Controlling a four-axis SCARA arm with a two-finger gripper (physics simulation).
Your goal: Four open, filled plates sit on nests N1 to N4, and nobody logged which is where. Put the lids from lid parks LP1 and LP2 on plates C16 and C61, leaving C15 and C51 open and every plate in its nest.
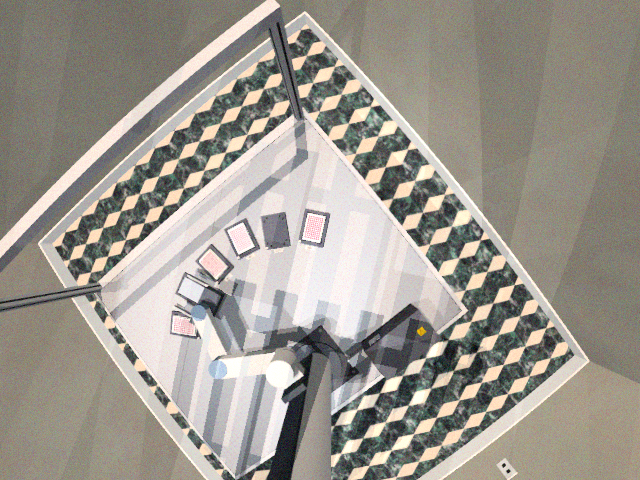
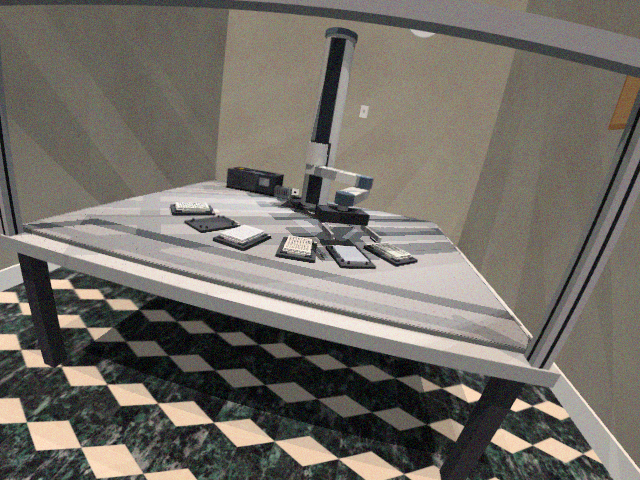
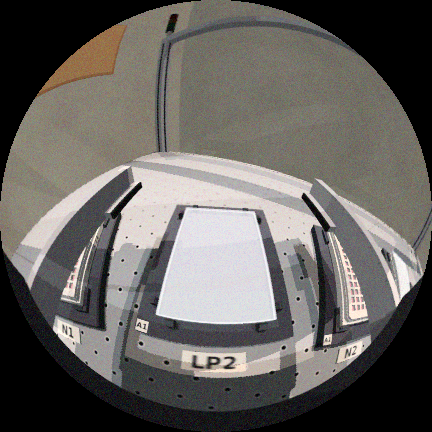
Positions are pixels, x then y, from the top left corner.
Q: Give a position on a plate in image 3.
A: At 352, 309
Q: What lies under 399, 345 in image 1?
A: A black box.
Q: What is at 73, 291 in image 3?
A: A plate.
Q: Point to a pale lid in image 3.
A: At 217, 273
